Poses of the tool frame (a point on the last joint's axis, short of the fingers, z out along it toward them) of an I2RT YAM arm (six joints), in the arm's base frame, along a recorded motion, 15 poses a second.
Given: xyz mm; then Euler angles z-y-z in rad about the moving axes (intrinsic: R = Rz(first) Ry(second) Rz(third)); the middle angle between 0 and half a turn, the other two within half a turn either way.
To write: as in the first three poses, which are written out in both.
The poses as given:
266 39 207 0.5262 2.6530 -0.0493
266 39 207 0.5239 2.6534 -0.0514
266 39 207 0.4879 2.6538 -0.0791
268 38 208 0.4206 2.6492 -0.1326
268 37 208 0.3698 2.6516 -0.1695
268 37 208 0.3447 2.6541 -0.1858
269 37 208 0.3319 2.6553 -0.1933
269 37 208 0.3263 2.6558 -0.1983
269 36 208 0.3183 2.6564 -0.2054
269 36 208 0.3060 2.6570 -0.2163
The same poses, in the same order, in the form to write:
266 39 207 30.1 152.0 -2.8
266 39 207 30.0 152.0 -2.9
266 39 207 28.0 152.1 -4.5
268 38 208 24.1 151.8 -7.6
268 37 208 21.2 151.9 -9.7
268 37 208 19.7 152.1 -10.6
269 37 208 19.0 152.1 -11.1
269 37 208 18.7 152.2 -11.4
269 36 208 18.2 152.2 -11.8
269 36 208 17.5 152.2 -12.4

